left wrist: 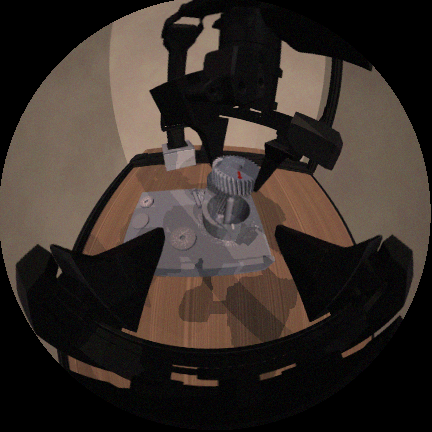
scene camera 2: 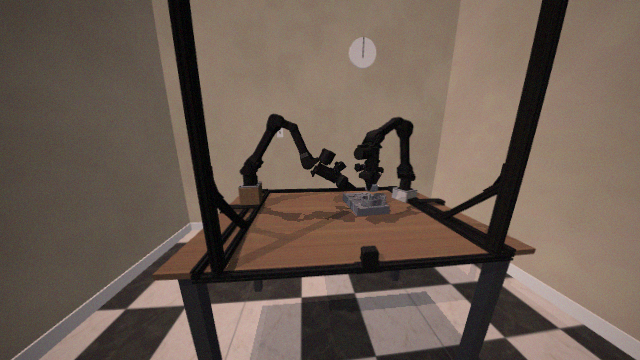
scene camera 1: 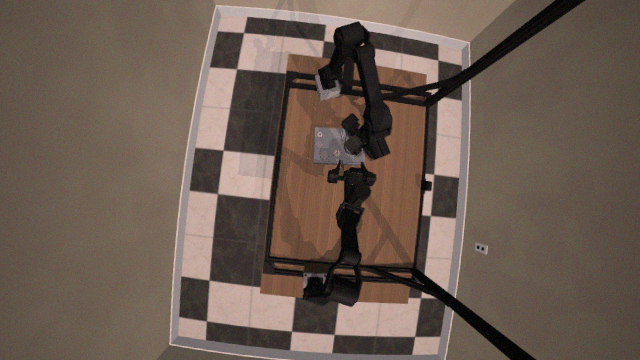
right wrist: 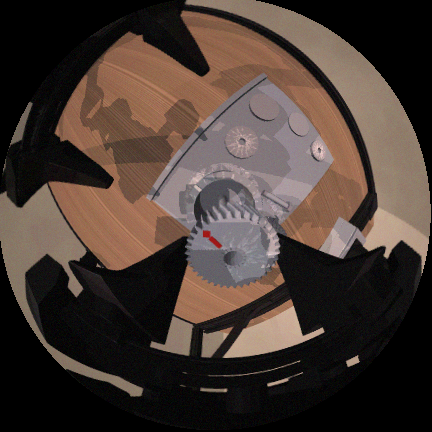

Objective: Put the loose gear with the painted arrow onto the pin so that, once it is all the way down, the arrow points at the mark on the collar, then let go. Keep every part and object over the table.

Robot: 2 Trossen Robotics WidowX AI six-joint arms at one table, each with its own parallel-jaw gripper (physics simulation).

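The grey gear (left wrist: 234,175) (right wrist: 245,267) with a red arrow is held level between the fingers of my right gripper (left wrist: 233,177) (right wrist: 231,240) (scene camera 2: 370,187). It hangs above the collar (left wrist: 212,230) and towards its far side in the left wrist view. The pin (left wrist: 230,207) stands inside the collar, below the gear. The arrow (right wrist: 213,240) points up-left in the right wrist view, and a pale mark (right wrist: 197,188) shows on the collar's upper left. My left gripper (scene camera 1: 351,164) (left wrist: 220,232) (right wrist: 149,123) is open and empty beside the base plate's edge.
The grey base plate (scene camera 1: 330,131) (left wrist: 160,200) (right wrist: 280,165) (scene camera 2: 370,211) lies on the table (scene camera 2: 300,240). It carries a small fixed gear (left wrist: 183,239) (right wrist: 242,142), round discs and a short peg (right wrist: 275,199). A dark frame (scene camera 1: 279,175) runs around the table.
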